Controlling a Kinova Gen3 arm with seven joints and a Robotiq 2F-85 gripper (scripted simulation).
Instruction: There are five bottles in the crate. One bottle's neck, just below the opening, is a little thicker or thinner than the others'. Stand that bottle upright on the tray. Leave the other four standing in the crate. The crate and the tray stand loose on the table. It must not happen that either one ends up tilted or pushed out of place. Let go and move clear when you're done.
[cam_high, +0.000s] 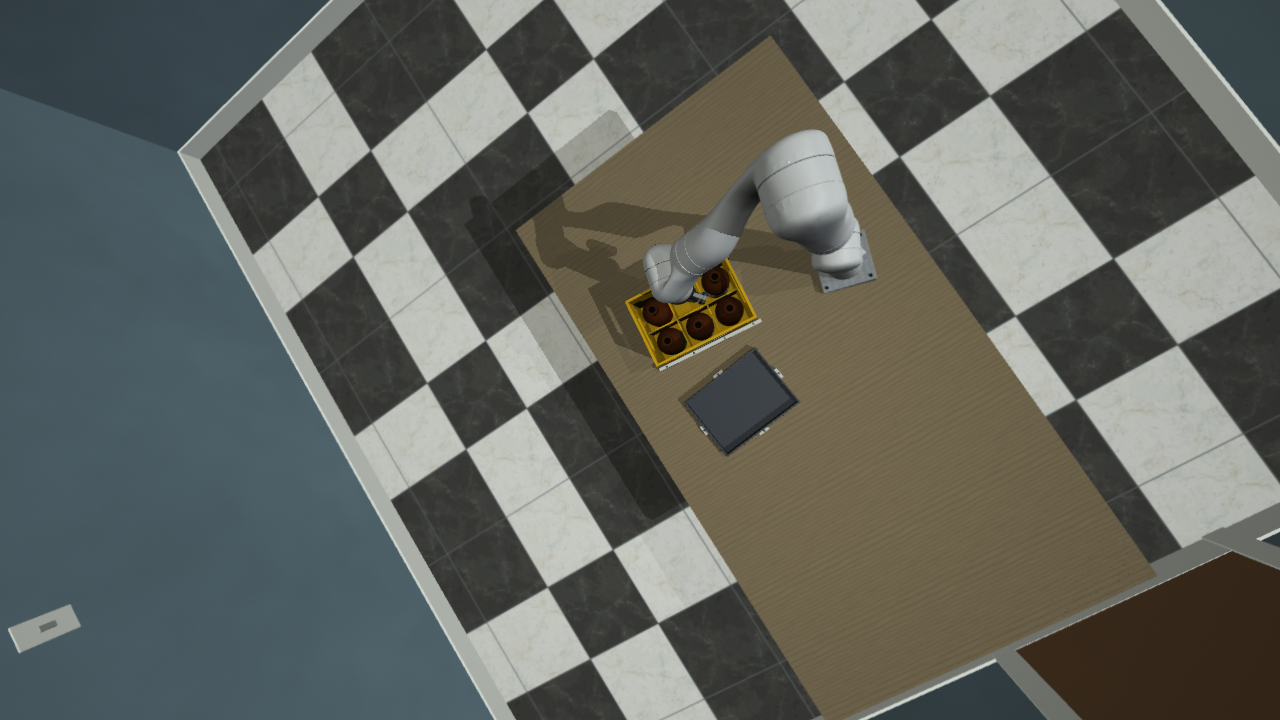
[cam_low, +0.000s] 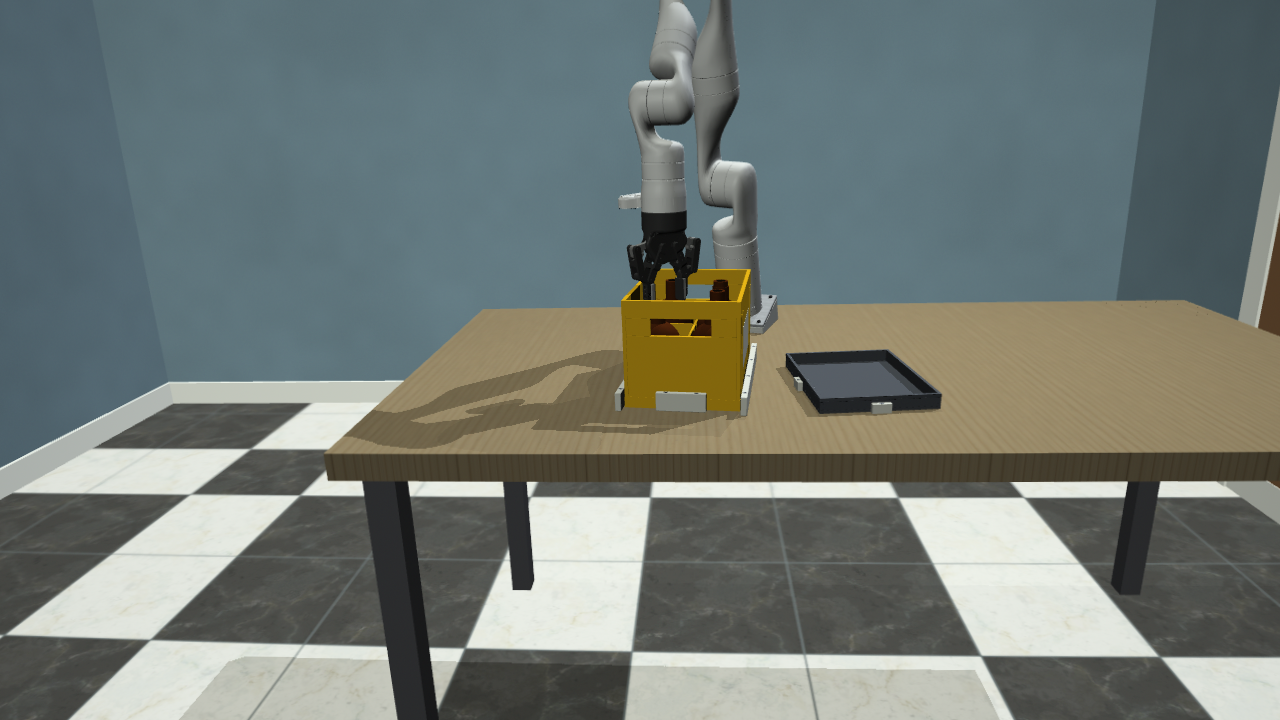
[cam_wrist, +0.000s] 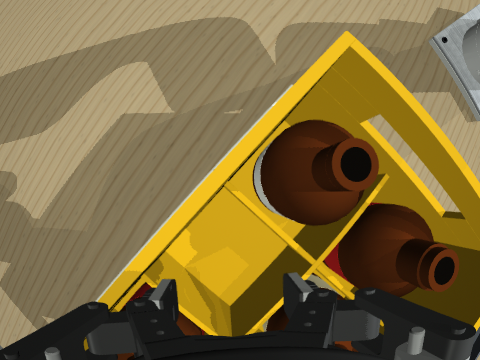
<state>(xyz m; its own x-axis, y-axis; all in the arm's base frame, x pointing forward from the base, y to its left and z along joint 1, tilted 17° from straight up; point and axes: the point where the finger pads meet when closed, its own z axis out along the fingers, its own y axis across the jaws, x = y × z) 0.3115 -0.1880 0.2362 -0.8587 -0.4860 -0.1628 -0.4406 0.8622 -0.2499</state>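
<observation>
Now: hand 10 mm short of the yellow crate, 40 mm to the right of it and 70 mm above it. From my hand the other things lie so: brown bottle (60 mm behind, 110 mm to the left, 70 mm below); then dark tray (90 mm ahead, 310 mm to the left, 140 mm below).
</observation>
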